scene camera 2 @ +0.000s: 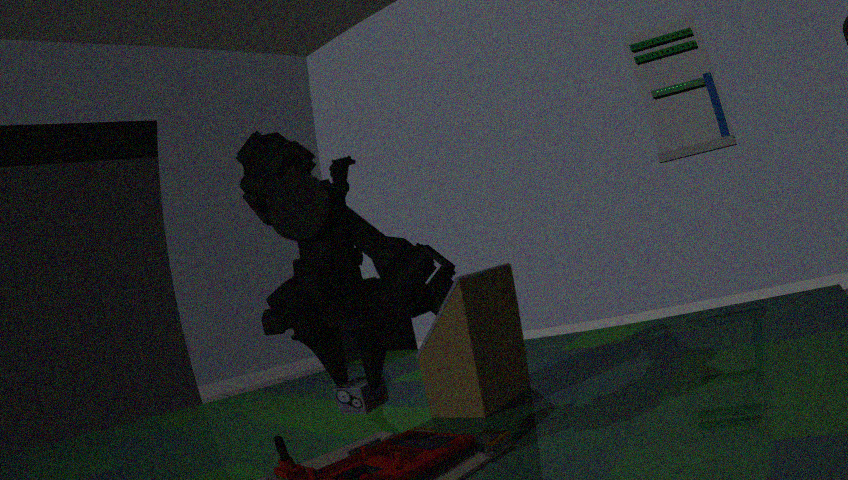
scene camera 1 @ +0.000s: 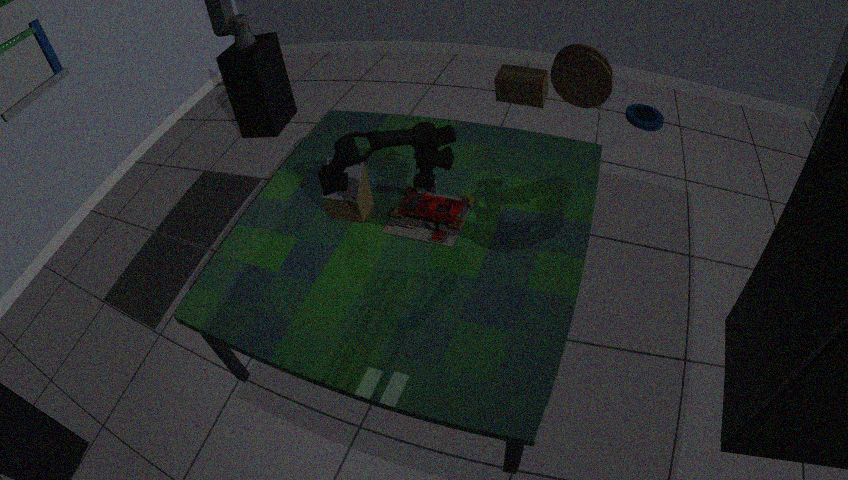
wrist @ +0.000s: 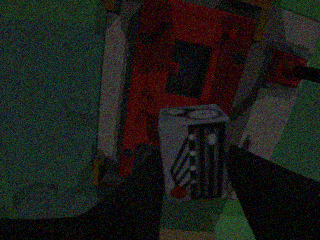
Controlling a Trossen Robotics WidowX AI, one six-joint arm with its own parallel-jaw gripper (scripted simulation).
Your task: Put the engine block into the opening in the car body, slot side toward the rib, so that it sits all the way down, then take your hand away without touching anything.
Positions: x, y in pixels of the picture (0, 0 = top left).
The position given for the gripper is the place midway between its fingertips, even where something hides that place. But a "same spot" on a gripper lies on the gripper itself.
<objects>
gripper: scene camera 2; scene camera 1 429, 186; wrist
same spot on gripper: (wrist: 270, 195) = (scene camera 2: 329, 355)
</objects>
